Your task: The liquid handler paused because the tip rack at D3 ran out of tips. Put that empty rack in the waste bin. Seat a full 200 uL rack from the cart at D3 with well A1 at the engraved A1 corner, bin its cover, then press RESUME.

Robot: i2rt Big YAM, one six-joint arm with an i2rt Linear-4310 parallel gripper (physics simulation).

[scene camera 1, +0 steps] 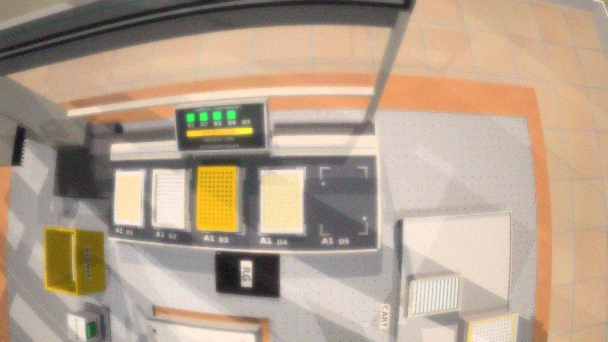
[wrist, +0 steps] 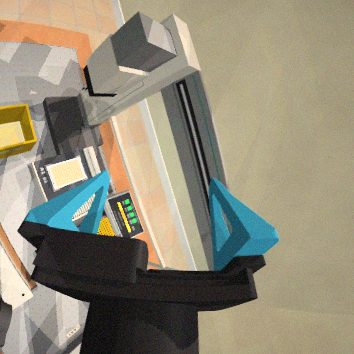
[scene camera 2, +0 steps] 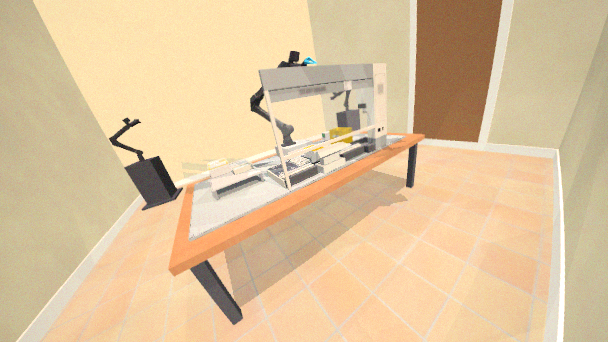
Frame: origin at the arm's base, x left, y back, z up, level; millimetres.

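Seen in the pictures: gripper, fingertip midpoint: (wrist: 158,178).
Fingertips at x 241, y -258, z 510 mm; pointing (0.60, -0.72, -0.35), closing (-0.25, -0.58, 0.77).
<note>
A point is followed by its place in that frame.
My gripper (wrist: 158,178) @[x 241, y -258, z 510 mm] (scene camera 2: 310,61) @[x 241, y -258, z 510 mm] is open, with nothing between its cyan fingers. It is raised above the handler's top beam, high over the deck. The yellow tip rack (scene camera 1: 217,198) @[x 42, y -402, z 23 mm] (wrist: 105,227) @[x 56, y -440, z 23 mm] stands at D3, partly hidden behind the left finger in the wrist view. The yellow waste bin (scene camera 1: 97,270) @[x 378, y -160, z -44 mm] (wrist: 28,125) @[x 449, y -247, z 28 mm] (scene camera 2: 341,133) stands left of the deck. The RESUME box with its green button (scene camera 1: 91,330) @[x 358, y -5, z 2 mm] is below the bin in scene camera 1. The cart (scene camera 1: 455,240) @[x -459, y -379, z -23 mm] at right bears a striped rack (scene camera 1: 434,295) @[x -423, y -257, z 0 mm]; a yellow-rimmed rack (scene camera 1: 492,330) @[x -569, y -184, z 47 mm] is cut off at the frame's bottom. I cannot read either rack's label.
White labware stands at D1 (scene camera 1: 129,198) @[x 287, y -366, z -28 mm], D2 (scene camera 1: 170,200) @[x 167, y -381, z -22 mm] and D4 (scene camera 1: 282,200) @[x -79, y -422, z -30 mm]. D5 holds no labware. A display (scene camera 1: 221,142) @[x 56, y -514, z 15 mm] (wrist: 126,214) @[x 73, y -543, z 33 mm] stands behind the deck, and a black RG block (scene camera 1: 227,275) @[x 25, y -239, z -75 mm] in front. The handler's beam (scene camera 2: 320,77) @[x 54, y -598, z 410 mm] (wrist: 192,120) @[x 350, y -539, z 411 mm] spans above the deck.
</note>
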